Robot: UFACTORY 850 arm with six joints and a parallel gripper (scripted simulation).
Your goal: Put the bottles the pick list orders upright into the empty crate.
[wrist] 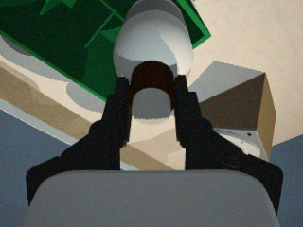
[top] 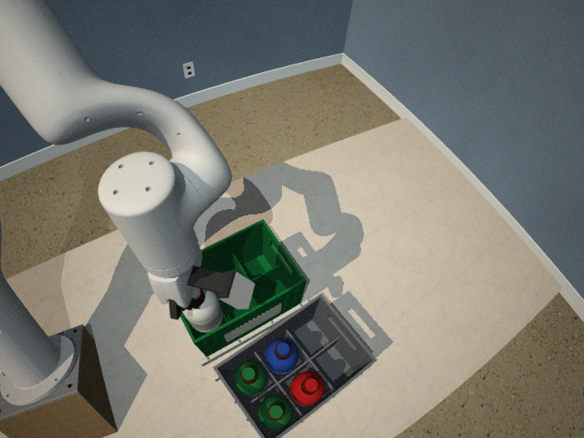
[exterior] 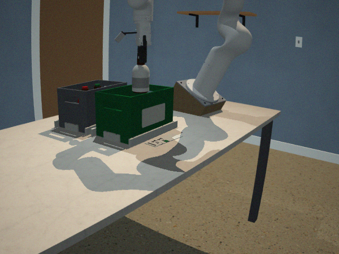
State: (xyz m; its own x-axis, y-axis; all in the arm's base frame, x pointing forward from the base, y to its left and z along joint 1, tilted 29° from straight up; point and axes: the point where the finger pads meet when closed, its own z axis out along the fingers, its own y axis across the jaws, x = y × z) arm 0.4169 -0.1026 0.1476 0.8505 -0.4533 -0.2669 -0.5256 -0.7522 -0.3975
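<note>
Right now my hand is 70 mm above the whitish bottle. Round my hand: green crate: 210 mm below, 80 mm ahead, 50 mm to the left; blue bottle: 210 mm below, 130 mm to the right, 130 mm ahead; green bottle: 210 mm below, 150 mm to the right, 40 mm ahead.
</note>
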